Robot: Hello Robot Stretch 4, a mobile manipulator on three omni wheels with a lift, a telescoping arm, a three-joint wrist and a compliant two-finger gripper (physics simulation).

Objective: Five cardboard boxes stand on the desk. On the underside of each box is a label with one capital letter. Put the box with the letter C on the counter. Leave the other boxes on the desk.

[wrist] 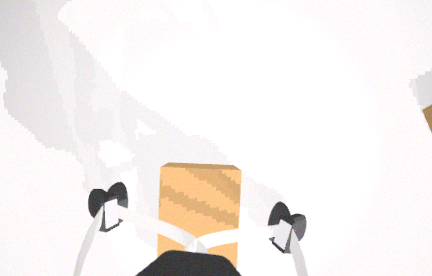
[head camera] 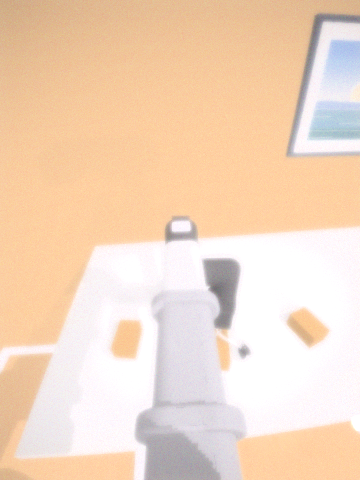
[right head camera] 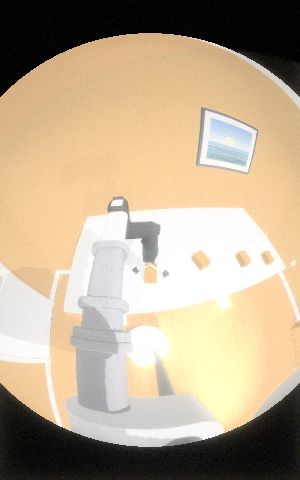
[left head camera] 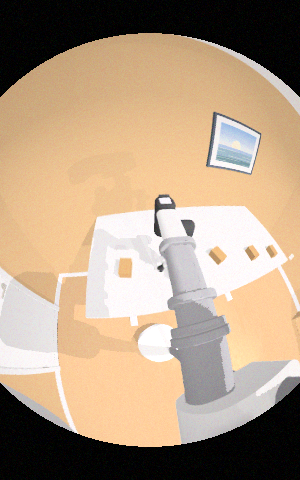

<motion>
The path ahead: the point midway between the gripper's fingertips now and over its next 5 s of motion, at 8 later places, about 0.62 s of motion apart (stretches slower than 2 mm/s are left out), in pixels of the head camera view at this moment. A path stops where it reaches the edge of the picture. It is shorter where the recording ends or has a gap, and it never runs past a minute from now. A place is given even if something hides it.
My gripper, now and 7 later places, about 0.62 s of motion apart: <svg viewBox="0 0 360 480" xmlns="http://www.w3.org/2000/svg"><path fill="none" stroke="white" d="M216 351L215 351L217 343L218 334L210 258L217 96L230 35L238 27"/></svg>
</motion>
